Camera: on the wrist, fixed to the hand. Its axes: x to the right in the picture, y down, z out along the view.
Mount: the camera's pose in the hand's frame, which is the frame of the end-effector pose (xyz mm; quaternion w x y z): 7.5 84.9 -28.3 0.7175 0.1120 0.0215 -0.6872
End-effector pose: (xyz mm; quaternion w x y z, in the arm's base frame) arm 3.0 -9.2 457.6 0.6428 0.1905 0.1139 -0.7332
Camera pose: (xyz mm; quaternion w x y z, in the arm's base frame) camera 89.7 -16.8 435.5 0.0664 -0.1462 -0.1443 0.9764
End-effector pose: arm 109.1 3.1 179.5 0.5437 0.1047 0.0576 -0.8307
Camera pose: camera 187.1 -31.8 151.8 0.1937 -0.1143 -0.0319 0.9739
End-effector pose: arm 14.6 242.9 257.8 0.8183 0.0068 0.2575 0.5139
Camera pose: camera -66.1 282.1 253.6 0.9339 -0.0915 0.2646 -0.2223
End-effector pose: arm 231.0 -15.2 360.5 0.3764 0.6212 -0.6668 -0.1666
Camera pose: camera 191.8 -0.7 440.0 0.1003 0.9497 -0.0621 -0.2902
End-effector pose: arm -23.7 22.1 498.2 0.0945 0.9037 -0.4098 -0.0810
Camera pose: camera -74.1 -35.5 545.2 0.0803 -0.9423 -0.3199 0.0577
